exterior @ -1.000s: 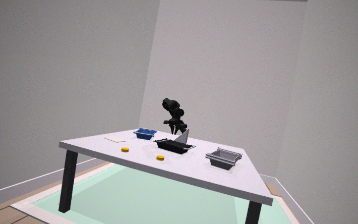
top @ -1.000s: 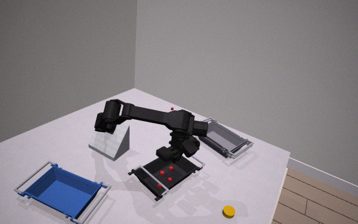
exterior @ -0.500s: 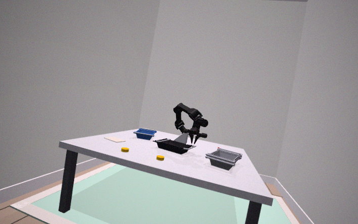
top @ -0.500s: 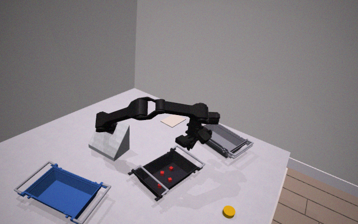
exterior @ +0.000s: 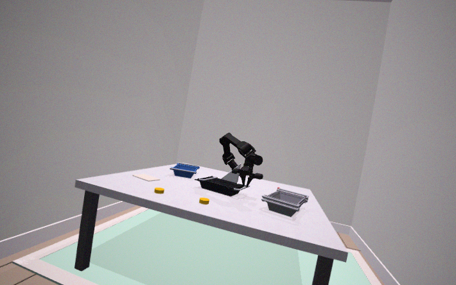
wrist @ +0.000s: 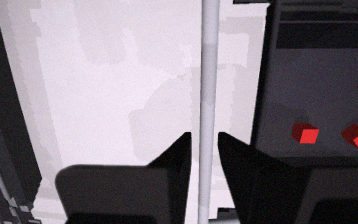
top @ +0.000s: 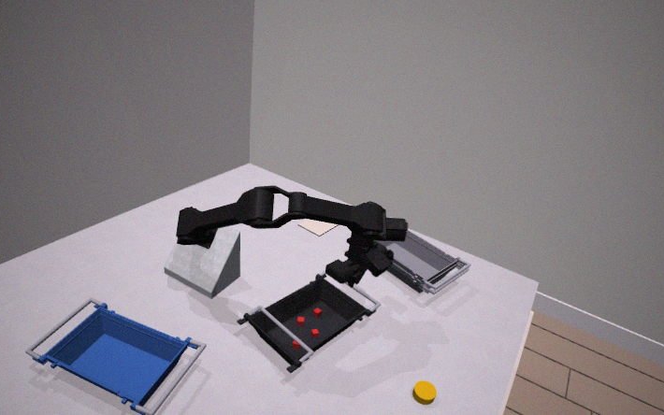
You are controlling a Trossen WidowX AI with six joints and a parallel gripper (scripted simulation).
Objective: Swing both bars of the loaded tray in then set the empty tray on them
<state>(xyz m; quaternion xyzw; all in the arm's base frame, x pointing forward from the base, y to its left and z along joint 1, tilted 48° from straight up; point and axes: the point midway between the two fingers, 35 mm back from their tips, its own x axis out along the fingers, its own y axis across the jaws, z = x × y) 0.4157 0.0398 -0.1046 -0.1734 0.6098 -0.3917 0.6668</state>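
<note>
My gripper tip is 340 mm past the blue tray, 480 mm to the left of it and 20 mm above it. From my gripper tip the other things lie so: small red block: 470 mm behind, 270 mm to the left, 60 mm below.
</note>
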